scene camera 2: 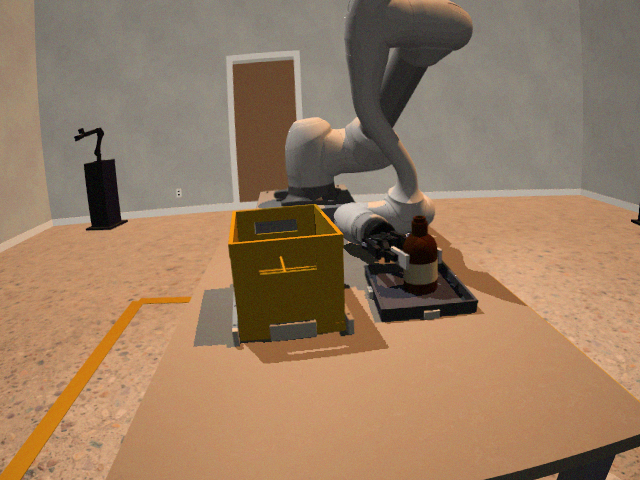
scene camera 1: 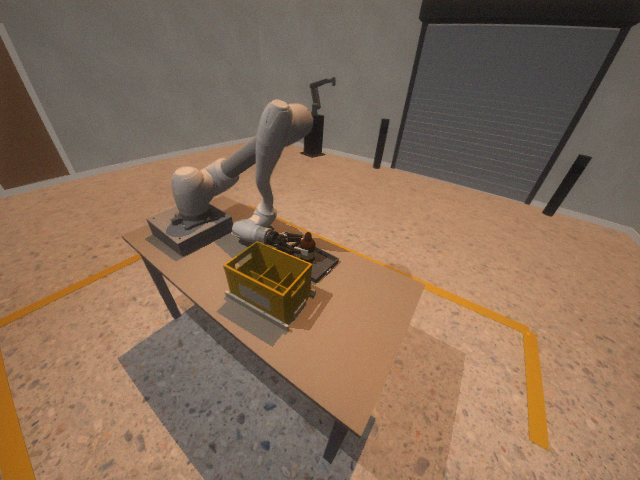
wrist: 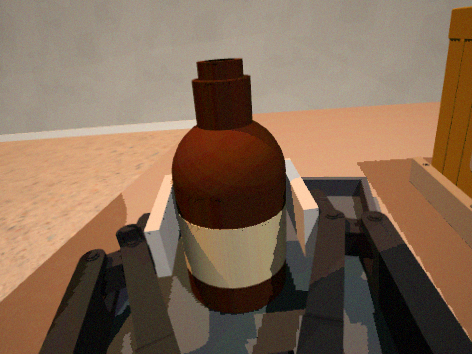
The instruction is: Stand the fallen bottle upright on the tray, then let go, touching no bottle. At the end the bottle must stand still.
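Frame: origin at the arm's base, x ahead, y left, z up, level; millimetres.
Seen in the pictures: gripper, fingertip midpoint: (scene camera 2: 424,259) (scene camera 1: 311,248) (wrist: 230,185); arm's base at its link origin: (scene camera 2: 312,198) (scene camera 1: 196,217).
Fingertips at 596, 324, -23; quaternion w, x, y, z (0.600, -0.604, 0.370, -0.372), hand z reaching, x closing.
Offsets run from my fingertips to a thing's middle, as dx, dy, dz. "spot": to the spot under its first point. Level surfaces: height alone.
The brown bottle {-15, -8, +9} (scene camera 1: 308,244) (scene camera 2: 420,258) (wrist: 230,185) with a cream label is upright over the dark tray {spot: +124, +1, -58} (scene camera 2: 429,310) (scene camera 1: 326,272). Its base is at the tray's floor; whether it rests there or hangs slightly above is too fine to tell. My gripper (scene camera 2: 423,256) (wrist: 230,185) is level, comes from the arm's side and is shut on the bottle, with one pale fingertip pad on each side of its body. In the wrist view the bottle's lower end shows in full between the fingers.
A yellow crate {+66, -281, +13} (scene camera 1: 258,286) (scene camera 2: 286,294) (wrist: 457,100) with dividers stands beside the tray on the table {dz -75} (scene camera 1: 361,330) (scene camera 2: 361,403), with pale strips round its base. The arm's base block (scene camera 1: 188,227) is at the table's far end.
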